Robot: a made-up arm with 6 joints.
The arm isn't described. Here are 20 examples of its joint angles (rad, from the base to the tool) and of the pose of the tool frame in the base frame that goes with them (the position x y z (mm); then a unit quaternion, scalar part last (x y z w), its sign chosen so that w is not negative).
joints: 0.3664 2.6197 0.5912 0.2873 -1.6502 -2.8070
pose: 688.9 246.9 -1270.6 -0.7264 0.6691 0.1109 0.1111
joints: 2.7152 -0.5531 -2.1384 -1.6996 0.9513 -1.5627
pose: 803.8 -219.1 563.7 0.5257 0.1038 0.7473 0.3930
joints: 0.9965 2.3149 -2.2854 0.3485 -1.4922 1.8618
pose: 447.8 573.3 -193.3 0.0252 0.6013 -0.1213 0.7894
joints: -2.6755 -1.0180 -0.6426 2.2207 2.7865 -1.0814
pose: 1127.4 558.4 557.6 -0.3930 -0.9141 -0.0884 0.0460
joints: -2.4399 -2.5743 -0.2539 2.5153 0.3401 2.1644
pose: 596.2 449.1 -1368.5 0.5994 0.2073 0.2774 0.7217
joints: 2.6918 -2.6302 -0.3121 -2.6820 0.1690 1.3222
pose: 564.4 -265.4 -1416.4 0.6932 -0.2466 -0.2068 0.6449
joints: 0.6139 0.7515 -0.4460 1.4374 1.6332 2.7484
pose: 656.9 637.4 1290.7 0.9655 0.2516 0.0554 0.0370
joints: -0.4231 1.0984 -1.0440 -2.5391 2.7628 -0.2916
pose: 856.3 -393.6 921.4 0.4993 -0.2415 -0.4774 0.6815
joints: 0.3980 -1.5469 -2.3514 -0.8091 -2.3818 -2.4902
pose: -738.7 -176.7 -87.0 -0.8321 -0.1440 -0.0887 0.5282
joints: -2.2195 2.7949 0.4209 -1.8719 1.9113 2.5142
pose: -312.4 -264.9 -1289.9 0.1889 0.3188 -0.7844 0.4974
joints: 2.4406 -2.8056 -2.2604 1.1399 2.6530 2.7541
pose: 28.3 -33.8 -857.4 0.0277 0.7585 0.3017 0.5769
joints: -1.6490 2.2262 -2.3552 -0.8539 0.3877 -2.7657
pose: -72.6 -806.0 1.3 -0.2769 -0.7372 0.6091 0.0937
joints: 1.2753 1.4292 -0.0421 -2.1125 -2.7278 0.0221
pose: 384.4 1339.0 302.4 0.3234 0.4368 -0.1819 0.8195
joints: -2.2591 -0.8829 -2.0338 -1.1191 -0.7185 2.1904
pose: 673.3 655.0 237.4 0.4170 -0.7569 -0.3077 0.3983
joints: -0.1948 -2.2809 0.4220 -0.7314 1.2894 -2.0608
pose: -1212.3 212.9 -667.4 -0.3199 0.0657 -0.3583 0.8746
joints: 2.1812 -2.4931 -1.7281 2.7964 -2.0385 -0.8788
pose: 288.4 -235.0 -1044.4 0.1188 0.3425 0.4972 0.7882
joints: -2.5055 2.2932 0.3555 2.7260 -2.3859 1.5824
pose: -713.1 -505.9 -905.0 0.6947 -0.3438 0.6286 0.0633
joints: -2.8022 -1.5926 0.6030 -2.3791 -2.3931 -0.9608
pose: 1271.4 403.0 292.4 -0.2586 -0.6560 -0.2541 0.6619
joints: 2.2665 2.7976 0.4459 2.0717 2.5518 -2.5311
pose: -271.9 305.9 -1210.3 -0.5298 0.0396 -0.4443 0.7213
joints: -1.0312 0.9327 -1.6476 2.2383 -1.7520 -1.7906
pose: 248.2 -579.8 1123.4 -0.2315 -0.7802 -0.0039 0.5811
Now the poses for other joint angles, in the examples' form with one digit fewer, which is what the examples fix.
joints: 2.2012 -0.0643 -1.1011 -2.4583 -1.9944 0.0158
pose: 181 -315 1409 -0.763 -0.499 -0.115 0.395
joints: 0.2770 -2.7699 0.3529 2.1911 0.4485 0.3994
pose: -664 -147 -1366 0.614 -0.089 -0.487 0.615
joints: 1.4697 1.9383 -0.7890 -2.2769 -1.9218 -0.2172
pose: 68 1420 -209 0.700 0.416 -0.119 0.568
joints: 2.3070 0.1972 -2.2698 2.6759 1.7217 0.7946
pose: 64 -116 849 0.700 0.278 -0.259 0.605
